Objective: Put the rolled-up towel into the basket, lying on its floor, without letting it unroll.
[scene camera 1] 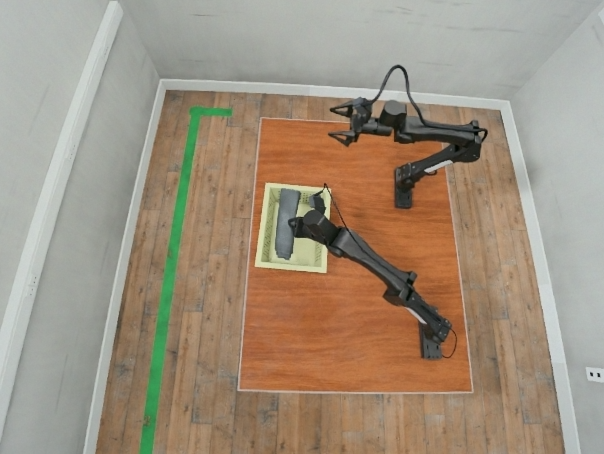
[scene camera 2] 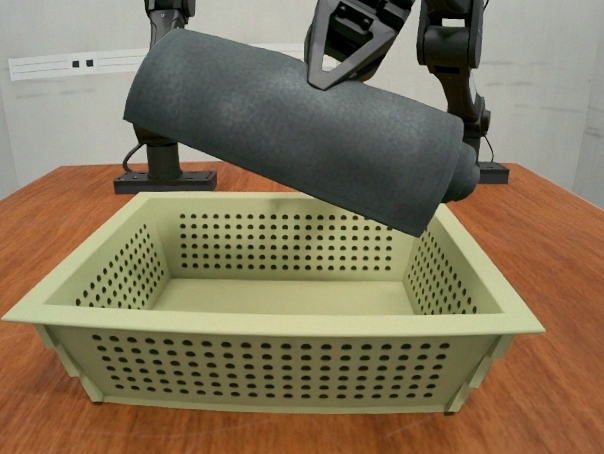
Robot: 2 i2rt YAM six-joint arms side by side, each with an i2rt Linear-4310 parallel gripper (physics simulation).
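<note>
The rolled-up dark grey towel (scene camera 1: 286,225) (scene camera 2: 290,135) is held in the air above the pale green basket (scene camera 1: 300,269) (scene camera 2: 272,322). It is still rolled and is tilted: in scene camera 2 its left end is higher, and its lower right end overlaps the back right rim in the picture. My left gripper (scene camera 1: 292,224) (scene camera 2: 324,87) is shut on the towel, pinching its upper side a little right of its middle in scene camera 2. My right gripper (scene camera 1: 331,121) is open and empty, away from the basket near the back of the table in scene camera 1.
The basket stands on the wooden table top (scene camera 1: 320,340) (scene camera 2: 560,260), with perforated side walls and a wide rim. Its bare floor shows in scene camera 2. The left forearm reaches over the basket's right rim in scene camera 1. Both arm bases stand at the table's right side there.
</note>
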